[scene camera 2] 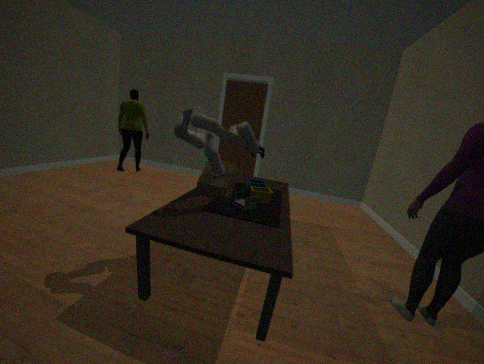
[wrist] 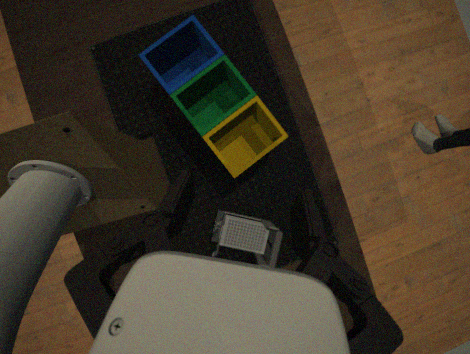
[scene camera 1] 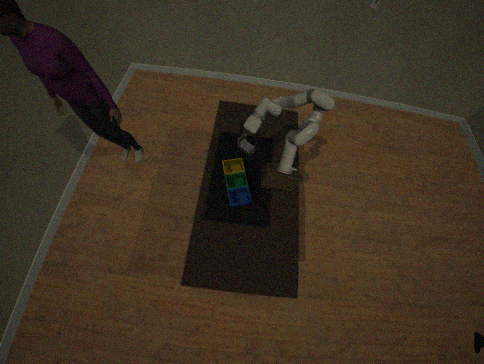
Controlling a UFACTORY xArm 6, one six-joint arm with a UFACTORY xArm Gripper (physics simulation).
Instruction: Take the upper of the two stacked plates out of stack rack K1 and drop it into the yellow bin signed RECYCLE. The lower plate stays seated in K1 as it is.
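Pixels of known places: gripper, between the fingertips: (scene camera 2: 258,156) (wrist: 244,190) (scene camera 1: 244,138); arm's base, origin of its link: (scene camera 2: 218,170) (wrist: 55,184) (scene camera 1: 283,170).
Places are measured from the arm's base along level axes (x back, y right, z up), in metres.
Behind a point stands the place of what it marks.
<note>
Stack rack K1 (scene camera 1: 246,145) (wrist: 276,246) is a small grey frame on the dark mat, near the yellow bin. A light grey plate with a fine grid surface (wrist: 244,234) @[y 0.285, x -0.296, z -0.135 m] lies in it; whether another lies beneath cannot be made out. In scene camera 2 the rack and its contents (scene camera 2: 245,202) @[y 0.356, x -0.307, z -0.109 m] look small and dim. The yellow bin (scene camera 1: 233,166) @[y 0.088, x -0.398, z -0.179 m] (scene camera 2: 263,195) @[y 0.103, x -0.420, z -0.115 m] (wrist: 261,156) @[y 0.108, x -0.413, z -0.085 m] stands open at the end of a row of three; its sign is not readable. My gripper (scene camera 2: 261,151) @[y 0.136, x -0.330, z 0.190 m] (wrist: 244,190) @[y 0.136, x -0.330, z 0.190 m] is open and empty, high above the table, its fingers wide apart in the wrist view.
A green bin (scene camera 1: 236,180) @[y -0.042, x -0.362, z -0.178 m] (wrist: 206,117) @[y -0.067, x -0.328, z -0.179 m] and a blue bin (scene camera 1: 240,196) @[y -0.182, x -0.319, z -0.179 m] (wrist: 186,70) @[y -0.222, x -0.329, z -0.179 m] adjoin the yellow one. The arm's base stands on a brown block (scene camera 1: 277,181) @[y -0.076, x -0.041, z -0.045 m] (wrist: 115,150) @[y -0.015, x -0.136, z -0.007 m] beside the mat. A person in purple (scene camera 1: 65,65) (scene camera 2: 457,185) stands off the table's side.
</note>
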